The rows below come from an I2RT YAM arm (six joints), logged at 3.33 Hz.
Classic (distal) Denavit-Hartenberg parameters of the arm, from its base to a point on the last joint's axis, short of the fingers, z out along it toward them. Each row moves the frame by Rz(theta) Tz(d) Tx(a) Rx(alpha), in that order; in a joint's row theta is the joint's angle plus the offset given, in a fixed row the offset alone. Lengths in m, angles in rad.
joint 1: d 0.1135; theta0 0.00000; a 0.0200; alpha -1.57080
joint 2: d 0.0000; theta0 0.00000; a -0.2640; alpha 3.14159
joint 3: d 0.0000; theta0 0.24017; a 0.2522; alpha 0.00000
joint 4: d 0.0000; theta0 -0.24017; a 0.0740; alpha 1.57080
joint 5: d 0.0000; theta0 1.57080; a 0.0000; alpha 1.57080
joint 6: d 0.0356; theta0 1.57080; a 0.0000; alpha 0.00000
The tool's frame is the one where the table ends.
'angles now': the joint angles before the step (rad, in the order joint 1, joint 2, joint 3, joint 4, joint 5, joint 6). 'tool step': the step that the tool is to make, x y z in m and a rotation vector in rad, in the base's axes. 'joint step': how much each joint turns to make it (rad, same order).
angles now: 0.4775 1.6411 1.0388 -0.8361 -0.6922 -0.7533
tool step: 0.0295 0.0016 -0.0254 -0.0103 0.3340 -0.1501
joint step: -0.0496 0.2098 0.1305 -0.1267 -0.1335 0.1441
